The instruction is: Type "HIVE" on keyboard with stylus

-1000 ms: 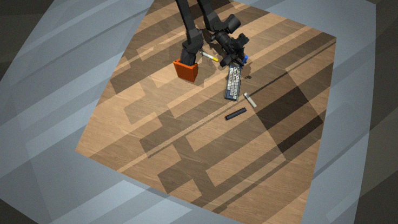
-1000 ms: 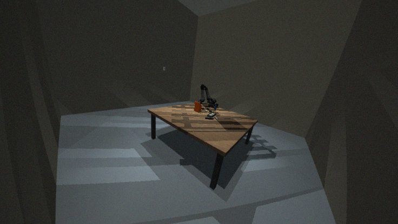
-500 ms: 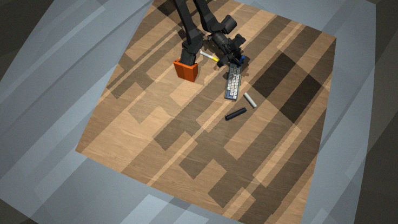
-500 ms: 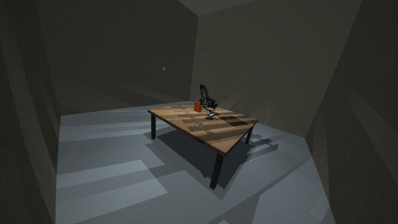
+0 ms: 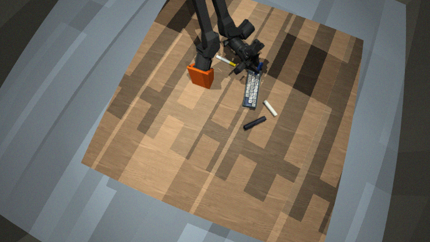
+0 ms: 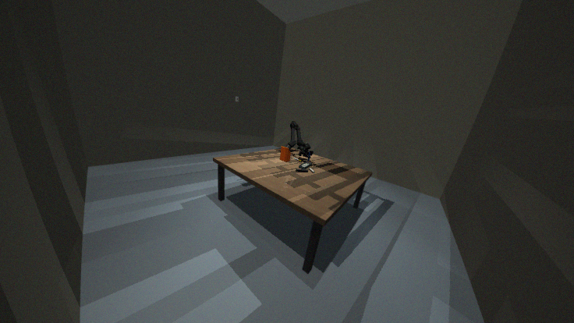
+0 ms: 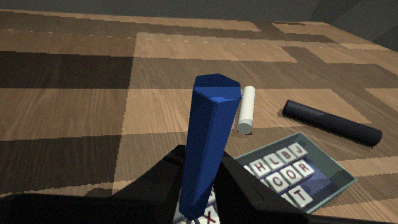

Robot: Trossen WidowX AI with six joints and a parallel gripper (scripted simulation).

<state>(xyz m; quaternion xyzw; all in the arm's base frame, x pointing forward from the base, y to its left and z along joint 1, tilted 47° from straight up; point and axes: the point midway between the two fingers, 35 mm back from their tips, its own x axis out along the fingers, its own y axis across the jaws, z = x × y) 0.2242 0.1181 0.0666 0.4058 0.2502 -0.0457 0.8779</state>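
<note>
Right now the blue hexagonal stylus is 20 mm below my gripper tip and 10 mm behind it. Also, from my gripper tip: dark cylinder (230 mm to the right, 80 mm below, 80 mm ahead); white cylinder (130 mm ahead, 120 mm to the right, 80 mm below); yellow marker (180 mm behind, 90 mm below, 40 mm to the left).
</note>
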